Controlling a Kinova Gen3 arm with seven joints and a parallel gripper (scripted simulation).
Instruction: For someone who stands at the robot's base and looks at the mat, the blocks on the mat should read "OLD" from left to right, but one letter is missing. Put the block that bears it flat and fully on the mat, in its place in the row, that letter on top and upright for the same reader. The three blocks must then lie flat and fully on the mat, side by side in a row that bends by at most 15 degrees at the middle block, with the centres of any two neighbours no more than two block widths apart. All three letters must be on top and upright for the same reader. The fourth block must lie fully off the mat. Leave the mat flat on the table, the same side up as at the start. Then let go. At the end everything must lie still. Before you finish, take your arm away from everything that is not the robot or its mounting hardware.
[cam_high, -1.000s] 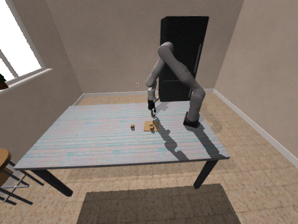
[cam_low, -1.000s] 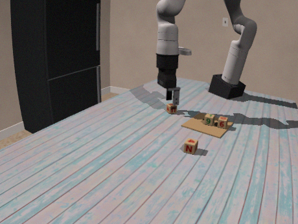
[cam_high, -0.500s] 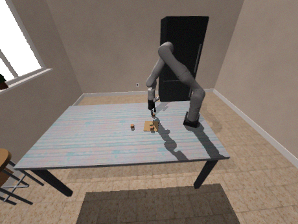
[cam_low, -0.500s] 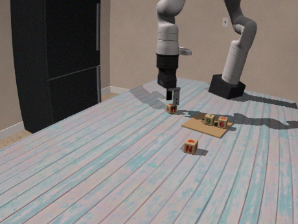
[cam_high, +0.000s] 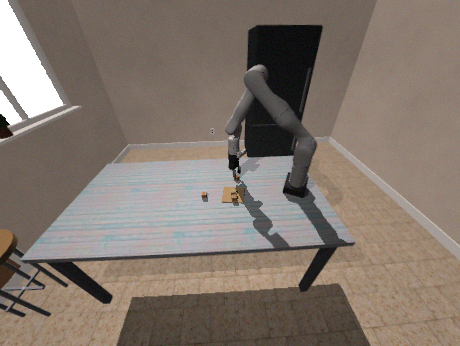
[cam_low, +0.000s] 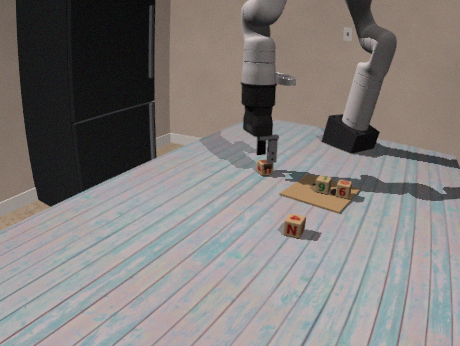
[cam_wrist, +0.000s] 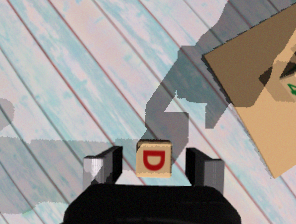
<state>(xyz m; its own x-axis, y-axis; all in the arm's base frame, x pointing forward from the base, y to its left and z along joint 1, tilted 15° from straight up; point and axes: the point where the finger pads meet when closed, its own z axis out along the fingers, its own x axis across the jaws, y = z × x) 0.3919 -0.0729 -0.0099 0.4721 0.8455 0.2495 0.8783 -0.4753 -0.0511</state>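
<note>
The red d block lies 4 cm below my hand. From my hand the other things lie so: green l block 16 cm to the left, 4 cm below; tan mat 16 cm to the left, 5 cm below; red o block 1 cm behind, 21 cm to the left, 4 cm below.
</note>
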